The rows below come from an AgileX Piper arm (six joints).
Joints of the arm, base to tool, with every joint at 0 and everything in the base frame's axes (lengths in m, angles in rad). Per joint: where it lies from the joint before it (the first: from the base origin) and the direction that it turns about. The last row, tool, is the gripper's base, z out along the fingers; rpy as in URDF.
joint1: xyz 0 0 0.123 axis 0 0 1
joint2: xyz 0 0 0 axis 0 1 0
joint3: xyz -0.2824 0 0.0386 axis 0 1 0
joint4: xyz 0.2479 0 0.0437 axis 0.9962 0 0.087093
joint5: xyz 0 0 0 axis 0 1 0
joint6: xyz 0.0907 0 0.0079 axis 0.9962 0 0.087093
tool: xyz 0 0 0 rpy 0 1.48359 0
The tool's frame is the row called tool.
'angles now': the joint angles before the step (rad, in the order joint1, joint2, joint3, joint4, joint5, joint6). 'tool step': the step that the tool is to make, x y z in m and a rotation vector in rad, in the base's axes. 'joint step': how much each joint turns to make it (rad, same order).
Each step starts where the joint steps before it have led.
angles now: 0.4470 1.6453 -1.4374 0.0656 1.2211 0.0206
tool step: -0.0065 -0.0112 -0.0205 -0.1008 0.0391 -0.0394
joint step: 0.0000 -0.0083 0.0860 -0.0853 0.0001 0.0539
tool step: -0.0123 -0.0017 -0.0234 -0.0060 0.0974 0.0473
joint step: 0.0000 -0.0003 0.0910 0.0442 -0.0002 -0.0582
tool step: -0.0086 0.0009 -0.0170 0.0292 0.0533 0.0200
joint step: -0.0001 0.0002 0.0696 0.0544 -0.0325 -0.0391
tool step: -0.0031 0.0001 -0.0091 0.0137 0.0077 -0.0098
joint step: 0.0001 0.0001 0.0381 0.0182 -0.0373 0.0001
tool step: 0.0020 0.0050 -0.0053 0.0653 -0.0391 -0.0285
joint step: 0.0000 -0.0001 0.0255 0.0507 -0.0893 -0.0017
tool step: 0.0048 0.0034 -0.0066 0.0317 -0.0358 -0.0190
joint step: 0.0000 0.0136 0.0136 0.0199 -0.0741 0.0001
